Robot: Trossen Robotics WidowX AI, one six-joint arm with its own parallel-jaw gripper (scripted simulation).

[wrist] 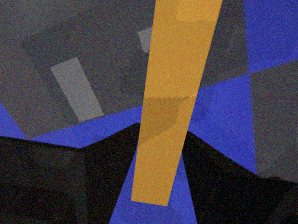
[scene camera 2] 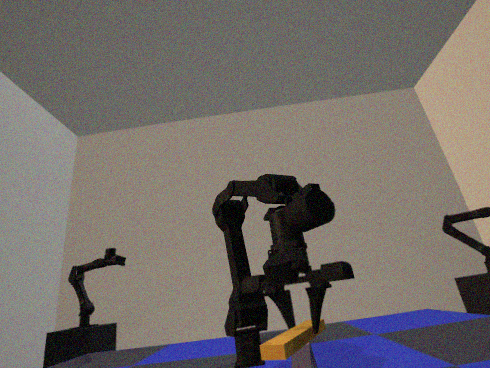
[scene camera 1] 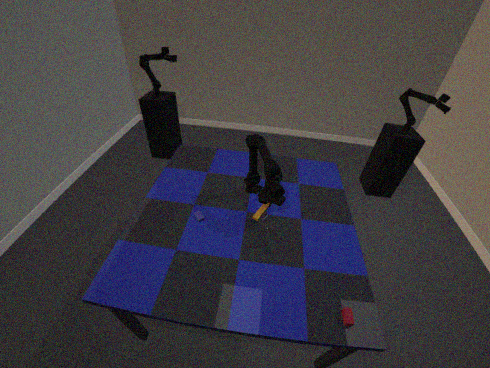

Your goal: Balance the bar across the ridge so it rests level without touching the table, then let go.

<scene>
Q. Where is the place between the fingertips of my gripper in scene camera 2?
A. At 304,333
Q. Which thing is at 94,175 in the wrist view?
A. My gripper.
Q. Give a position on a bar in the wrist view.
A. At 179,47
</scene>
